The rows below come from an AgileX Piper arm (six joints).
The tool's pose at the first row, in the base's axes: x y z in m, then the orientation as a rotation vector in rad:
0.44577 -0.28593 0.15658 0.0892 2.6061 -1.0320
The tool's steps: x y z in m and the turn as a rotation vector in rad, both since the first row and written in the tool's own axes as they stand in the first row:
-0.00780 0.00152 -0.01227 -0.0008 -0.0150 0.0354
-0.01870 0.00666 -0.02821 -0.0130 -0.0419 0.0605
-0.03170 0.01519 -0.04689 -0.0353 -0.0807 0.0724
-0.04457 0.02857 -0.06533 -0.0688 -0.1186 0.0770
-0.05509 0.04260 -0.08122 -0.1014 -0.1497 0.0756
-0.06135 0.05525 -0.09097 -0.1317 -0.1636 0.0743
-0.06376 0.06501 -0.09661 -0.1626 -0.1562 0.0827
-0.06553 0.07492 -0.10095 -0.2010 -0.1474 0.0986
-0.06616 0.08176 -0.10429 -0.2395 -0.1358 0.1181
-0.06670 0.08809 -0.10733 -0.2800 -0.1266 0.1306
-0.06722 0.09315 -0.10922 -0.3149 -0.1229 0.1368
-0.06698 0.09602 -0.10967 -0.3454 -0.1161 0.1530
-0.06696 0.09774 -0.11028 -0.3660 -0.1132 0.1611
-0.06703 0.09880 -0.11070 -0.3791 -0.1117 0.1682
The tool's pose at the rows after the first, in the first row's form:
0.44989 -0.27603 0.16651 0.1265 2.5820 -1.0156
0.45654 -0.26079 0.17759 0.1409 2.5559 -0.9854
0.46500 -0.24107 0.18902 0.1297 2.5279 -0.9446
0.47426 -0.21796 0.19706 0.1076 2.5076 -0.8926
0.48216 -0.19624 0.20217 0.0821 2.4940 -0.8455
0.48755 -0.17996 0.20260 0.0664 2.4942 -0.8048
0.48996 -0.16883 0.20085 0.0734 2.5102 -0.7640
0.49217 -0.15850 0.19790 0.0886 2.5271 -0.7111
0.49304 -0.15118 0.19591 0.1097 2.5444 -0.6570
0.49381 -0.14444 0.19401 0.1203 2.5614 -0.6017
0.49467 -0.13941 0.19216 0.1217 2.5731 -0.5548
0.49483 -0.13702 0.19051 0.1379 2.5820 -0.5107
0.49495 -0.13534 0.18979 0.1445 2.5871 -0.4815
0.49508 -0.13427 0.18941 0.1508 2.5891 -0.4623

